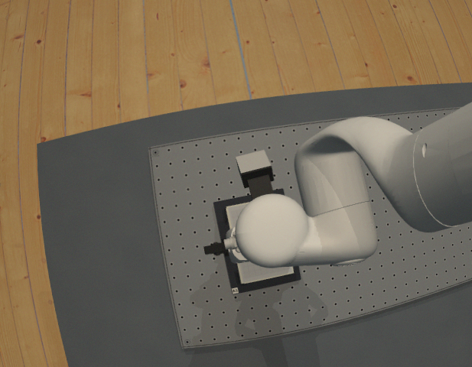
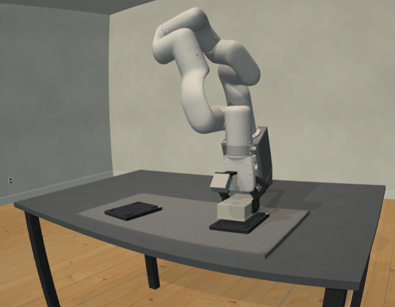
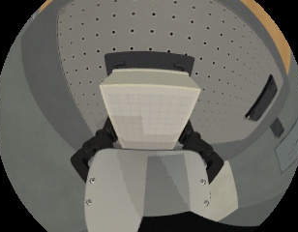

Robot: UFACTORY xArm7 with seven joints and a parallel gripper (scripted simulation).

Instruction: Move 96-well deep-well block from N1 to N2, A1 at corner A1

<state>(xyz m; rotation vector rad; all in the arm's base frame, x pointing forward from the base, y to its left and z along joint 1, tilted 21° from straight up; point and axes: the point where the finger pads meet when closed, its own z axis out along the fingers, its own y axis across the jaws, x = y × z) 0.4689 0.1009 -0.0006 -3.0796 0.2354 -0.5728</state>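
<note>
The nest N1 lies 40 mm below my hand. Also, from my hand: deep-well block: right at my hand; then nest N2: 20 mm behind, 370 mm to the right, 40 mm below; then A1 label: 70 mm behind, 70 mm to the left, 40 mm below.
</note>
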